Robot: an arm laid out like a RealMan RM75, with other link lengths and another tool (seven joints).
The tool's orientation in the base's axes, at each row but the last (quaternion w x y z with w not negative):
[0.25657 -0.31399 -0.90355 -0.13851]
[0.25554 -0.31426 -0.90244 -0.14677]
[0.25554 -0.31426 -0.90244 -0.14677]
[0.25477 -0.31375 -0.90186 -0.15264]
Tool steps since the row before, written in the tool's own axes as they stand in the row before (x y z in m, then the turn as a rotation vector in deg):
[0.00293 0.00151 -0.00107 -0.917 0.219 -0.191]
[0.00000 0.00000 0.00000 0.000 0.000 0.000]
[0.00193 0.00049 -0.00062 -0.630 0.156 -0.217]
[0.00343 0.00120 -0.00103 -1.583 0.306 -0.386]
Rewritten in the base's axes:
[-0.00060 0.00217 0.00264 0.827 -0.366 -0.327]
[0.00000 0.00000 0.00000 0.000 0.000 0.000]
[-0.00075 0.00106 0.00163 0.604 -0.284 -0.153]
[-0.00116 0.00213 0.00289 1.403 -0.709 -0.526]

